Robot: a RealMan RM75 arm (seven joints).
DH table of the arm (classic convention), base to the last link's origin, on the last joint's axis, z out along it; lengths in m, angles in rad. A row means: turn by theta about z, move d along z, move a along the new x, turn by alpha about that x. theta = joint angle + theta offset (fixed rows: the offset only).
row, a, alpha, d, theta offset
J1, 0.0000, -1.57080, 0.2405, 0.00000
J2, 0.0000, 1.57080, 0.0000, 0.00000
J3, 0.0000, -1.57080, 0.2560, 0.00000
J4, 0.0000, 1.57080, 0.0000, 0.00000
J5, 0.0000, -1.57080, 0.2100, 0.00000
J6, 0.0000, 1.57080, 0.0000, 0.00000
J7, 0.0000, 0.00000, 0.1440, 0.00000
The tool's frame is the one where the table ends.
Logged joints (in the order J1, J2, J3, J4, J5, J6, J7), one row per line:
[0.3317, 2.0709, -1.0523, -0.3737, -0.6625, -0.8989, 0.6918]
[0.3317, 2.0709, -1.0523, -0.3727, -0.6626, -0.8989, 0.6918]
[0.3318, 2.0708, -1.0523, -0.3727, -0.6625, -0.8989, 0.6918]
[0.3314, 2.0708, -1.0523, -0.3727, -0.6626, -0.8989, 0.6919]
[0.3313, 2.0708, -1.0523, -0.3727, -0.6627, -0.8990, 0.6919]
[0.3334, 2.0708, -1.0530, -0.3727, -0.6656, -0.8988, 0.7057]
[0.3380, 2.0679, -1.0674, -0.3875, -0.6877, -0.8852, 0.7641]
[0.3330, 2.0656, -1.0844, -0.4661, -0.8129, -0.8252, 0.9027]
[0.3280, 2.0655, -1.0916, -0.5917, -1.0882, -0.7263, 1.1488]
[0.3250, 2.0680, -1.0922, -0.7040, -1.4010, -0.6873, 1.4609]
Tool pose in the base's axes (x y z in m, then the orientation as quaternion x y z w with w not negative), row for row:
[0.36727, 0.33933, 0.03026, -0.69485, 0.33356, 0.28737, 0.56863]
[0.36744, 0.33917, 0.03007, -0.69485, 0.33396, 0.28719, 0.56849]
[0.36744, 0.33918, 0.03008, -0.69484, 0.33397, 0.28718, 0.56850]
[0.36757, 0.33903, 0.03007, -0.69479, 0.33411, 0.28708, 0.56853]
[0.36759, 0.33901, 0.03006, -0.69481, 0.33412, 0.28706, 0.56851]
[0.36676, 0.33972, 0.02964, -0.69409, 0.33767, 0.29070, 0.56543]
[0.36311, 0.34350, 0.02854, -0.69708, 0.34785, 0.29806, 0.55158]
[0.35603, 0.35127, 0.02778, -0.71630, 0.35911, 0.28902, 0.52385]
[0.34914, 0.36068, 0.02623, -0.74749, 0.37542, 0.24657, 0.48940]
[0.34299, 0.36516, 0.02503, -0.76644, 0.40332, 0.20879, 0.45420]
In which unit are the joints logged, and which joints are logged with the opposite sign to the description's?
The joints are logged in radians. Opposite sign: none.
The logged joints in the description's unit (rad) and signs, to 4 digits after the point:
[0.3317, 2.0709, -1.0523, -0.3737, -0.6625, -0.8989, 0.6918]
[0.3317, 2.0709, -1.0523, -0.3727, -0.6626, -0.8989, 0.6918]
[0.3318, 2.0708, -1.0523, -0.3727, -0.6625, -0.8989, 0.6918]
[0.3314, 2.0708, -1.0523, -0.3727, -0.6626, -0.8989, 0.6919]
[0.3313, 2.0708, -1.0523, -0.3727, -0.6627, -0.8990, 0.6919]
[0.3334, 2.0708, -1.0530, -0.3727, -0.6656, -0.8988, 0.7057]
[0.3380, 2.0679, -1.0674, -0.3875, -0.6877, -0.8852, 0.7641]
[0.3330, 2.0656, -1.0844, -0.4661, -0.8129, -0.8252, 0.9027]
[0.3280, 2.0655, -1.0916, -0.5917, -1.0882, -0.7263, 1.1488]
[0.3250, 2.0680, -1.0922, -0.7040, -1.4010, -0.6873, 1.4609]

